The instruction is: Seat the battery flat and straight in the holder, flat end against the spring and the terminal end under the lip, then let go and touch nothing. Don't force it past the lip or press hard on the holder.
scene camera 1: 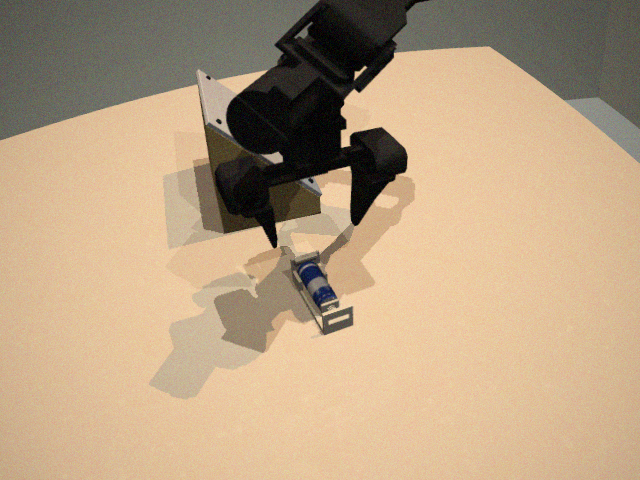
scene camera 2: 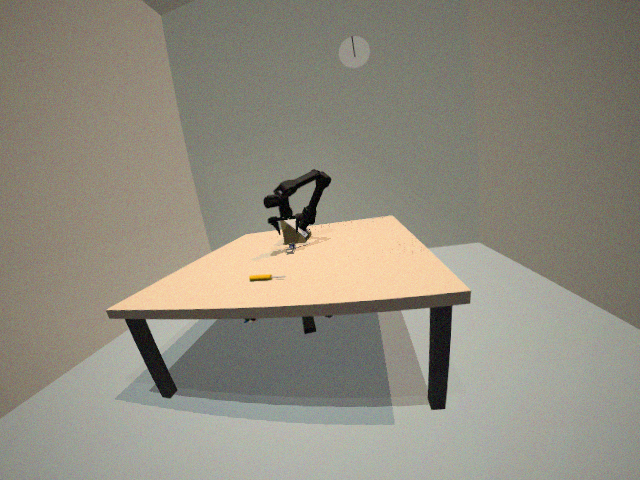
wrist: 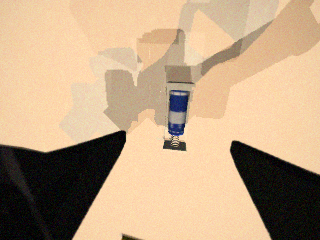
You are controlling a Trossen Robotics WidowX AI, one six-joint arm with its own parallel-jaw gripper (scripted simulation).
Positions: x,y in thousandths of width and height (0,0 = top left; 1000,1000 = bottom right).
Note:
My gripper (scene camera 1: 491,489) is open and holds nothing. I also see a battery (scene camera 1: 495,593).
The battery is seen too in the wrist view (wrist: 558,415). My gripper is seen too in the wrist view (wrist: 552,585).

